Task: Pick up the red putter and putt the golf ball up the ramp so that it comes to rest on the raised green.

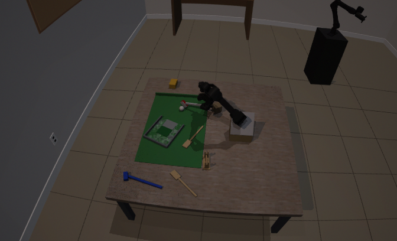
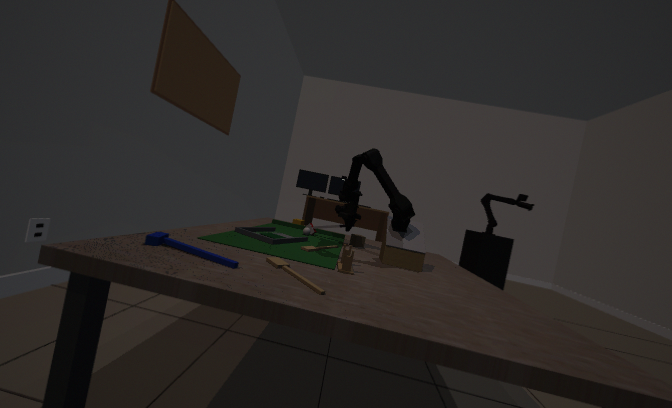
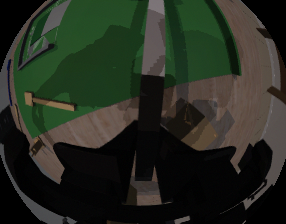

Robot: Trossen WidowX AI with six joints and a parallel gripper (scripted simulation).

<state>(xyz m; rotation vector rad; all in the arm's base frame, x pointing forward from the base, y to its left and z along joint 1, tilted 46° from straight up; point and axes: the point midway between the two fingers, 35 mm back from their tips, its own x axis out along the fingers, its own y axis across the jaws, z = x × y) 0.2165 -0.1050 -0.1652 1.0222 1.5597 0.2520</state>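
My gripper tip is 7 cm past the tan block, 6 cm to the left of it and 5 cm above it. Also, from my gripper tip: white golf ball: 22 cm ahead, 6 cm to the right, 5 cm below; then yellow block: 40 cm to the right, 32 cm ahead, 5 cm below; then blue putter: 62 cm to the left, 46 cm ahead, 6 cm below.
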